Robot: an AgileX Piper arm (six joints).
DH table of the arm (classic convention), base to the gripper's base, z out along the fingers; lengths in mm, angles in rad. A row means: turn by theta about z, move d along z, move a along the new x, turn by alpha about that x. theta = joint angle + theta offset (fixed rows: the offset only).
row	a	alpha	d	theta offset
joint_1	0	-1.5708	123	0
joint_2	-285	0	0	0.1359
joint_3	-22	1.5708	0	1.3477
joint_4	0	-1.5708	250.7	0
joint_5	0	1.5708	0	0
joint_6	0	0	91	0
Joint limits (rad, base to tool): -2.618..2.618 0..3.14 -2.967..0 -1.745..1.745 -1.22..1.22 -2.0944..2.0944
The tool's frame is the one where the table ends.
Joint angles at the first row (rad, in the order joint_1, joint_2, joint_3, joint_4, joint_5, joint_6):
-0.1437 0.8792 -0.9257 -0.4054 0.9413 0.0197
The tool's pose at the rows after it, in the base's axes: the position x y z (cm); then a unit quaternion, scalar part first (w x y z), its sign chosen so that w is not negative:
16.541 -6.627 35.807 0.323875 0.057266 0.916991 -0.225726
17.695 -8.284 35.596 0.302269 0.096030 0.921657 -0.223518
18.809 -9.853 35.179 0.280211 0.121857 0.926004 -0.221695
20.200 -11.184 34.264 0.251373 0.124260 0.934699 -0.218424
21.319 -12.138 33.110 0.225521 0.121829 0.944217 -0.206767
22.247 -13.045 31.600 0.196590 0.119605 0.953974 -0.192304
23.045 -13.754 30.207 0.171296 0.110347 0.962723 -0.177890
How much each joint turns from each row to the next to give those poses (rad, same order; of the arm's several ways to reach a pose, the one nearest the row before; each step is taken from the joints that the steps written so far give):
-0.0746 0.0774 -0.0347 0.0026 0.0021 0.0022
-0.0803 0.0713 -0.0384 0.0259 0.0000 0.0007
-0.0619 0.0696 -0.0339 0.0183 0.0000 -0.0076
-0.0374 0.0779 -0.0276 0.0147 0.0000 -0.0316
-0.0263 0.0645 -0.0147 0.0282 -0.0001 -0.0368
-0.0249 0.0625 -0.0039 0.0276 0.0001 -0.0349
-0.0182 0.0556 -0.0041 0.0274 0.0000 -0.0443

